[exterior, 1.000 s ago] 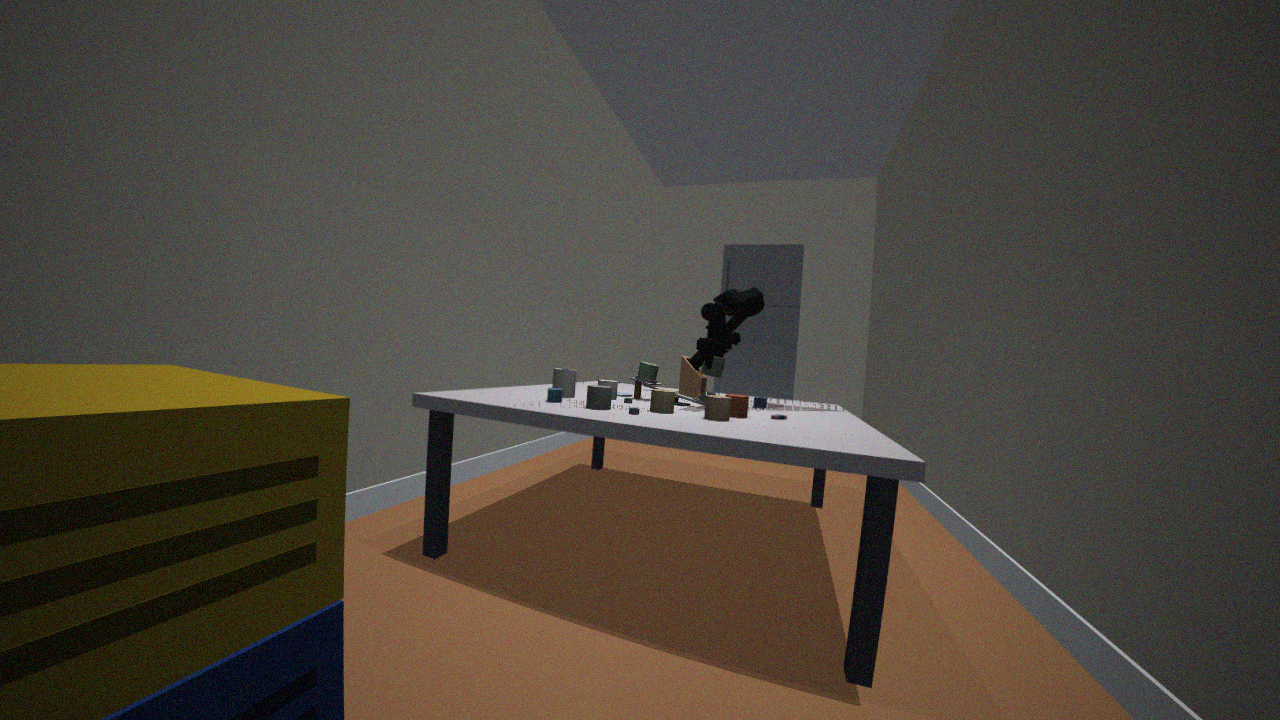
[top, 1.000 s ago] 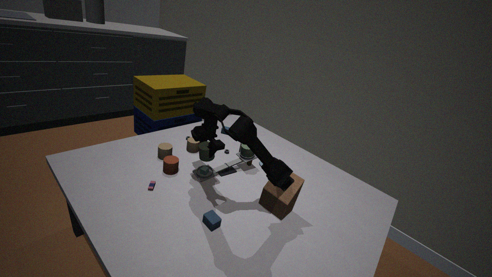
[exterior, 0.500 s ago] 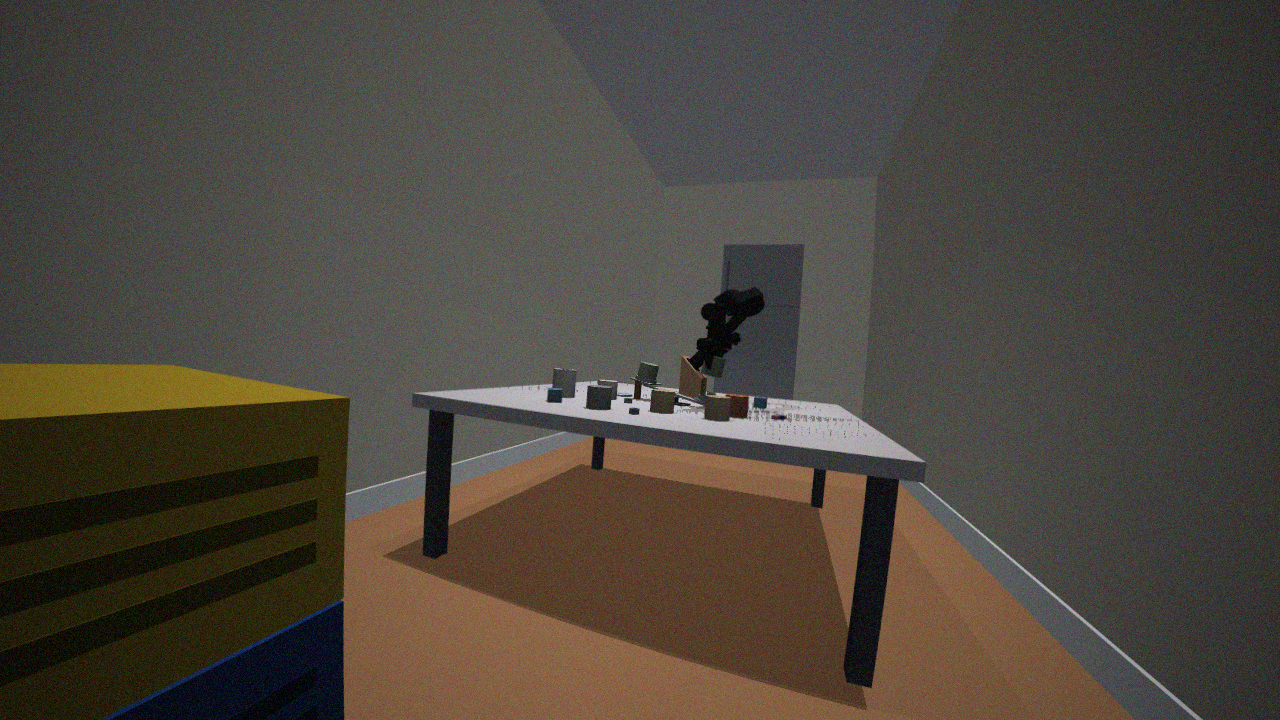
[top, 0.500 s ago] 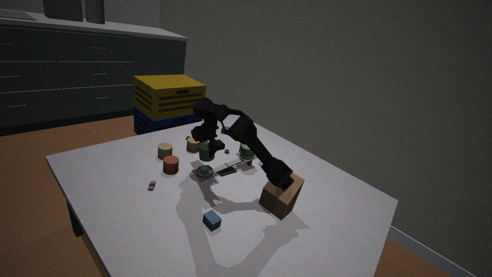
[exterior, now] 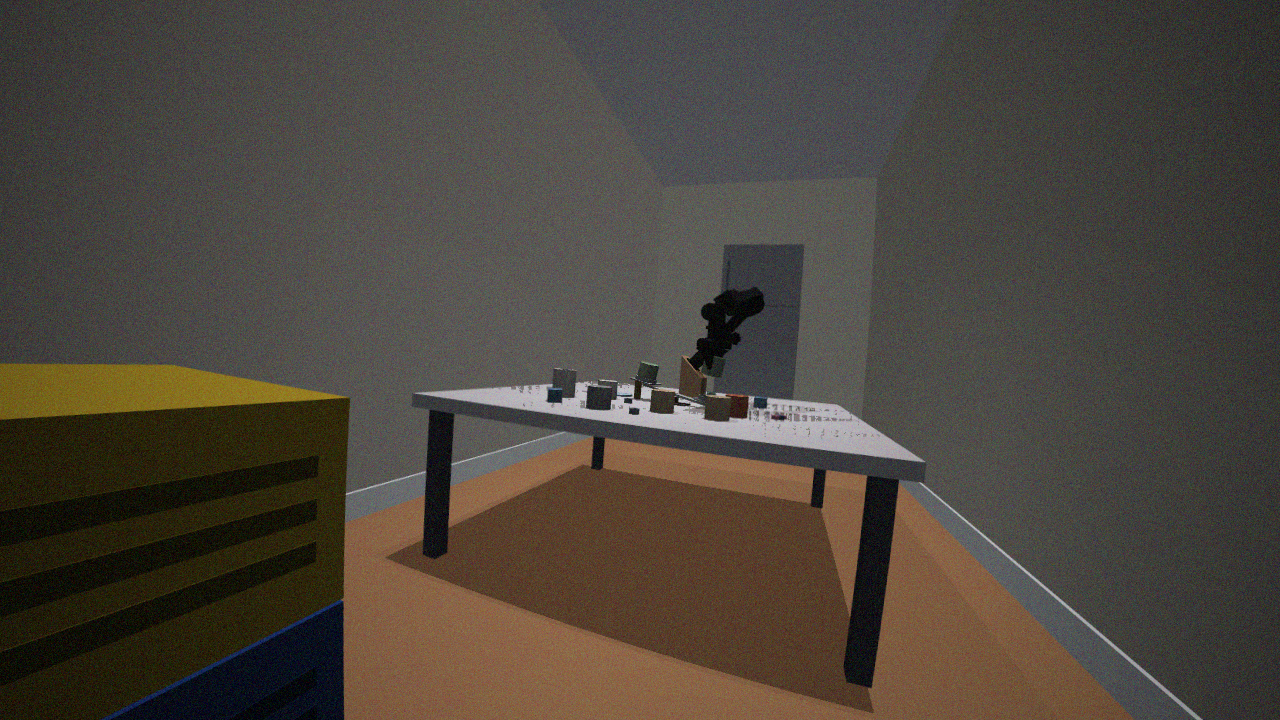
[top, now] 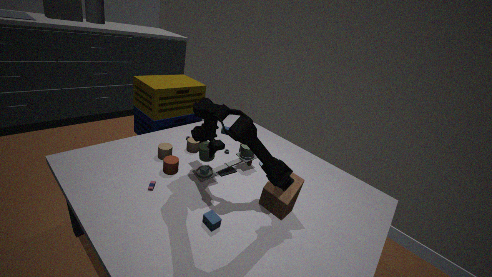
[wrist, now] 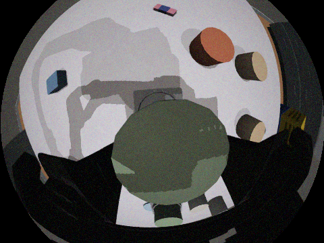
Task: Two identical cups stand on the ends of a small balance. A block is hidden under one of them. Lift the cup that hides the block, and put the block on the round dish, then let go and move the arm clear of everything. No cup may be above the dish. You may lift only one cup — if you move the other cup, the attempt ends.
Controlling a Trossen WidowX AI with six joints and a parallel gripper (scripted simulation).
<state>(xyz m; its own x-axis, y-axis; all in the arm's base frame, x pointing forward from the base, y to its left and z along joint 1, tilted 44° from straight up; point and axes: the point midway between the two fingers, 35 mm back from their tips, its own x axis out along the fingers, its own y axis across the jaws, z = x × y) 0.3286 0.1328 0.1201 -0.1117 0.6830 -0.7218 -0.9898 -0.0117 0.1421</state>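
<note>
Right now my gripper tip is 1 cm past the balance, 13 cm to the left of it and 10 cm above it. The rest, counted from my gripper tip: red-brown cylinder (13 cm ahead, 12 cm to the left, 10 cm below); cup (2 cm to the left, 1 cm above); red-and-blue piece (4 cm ahead, 23 cm to the left, 13 cm below).
</note>
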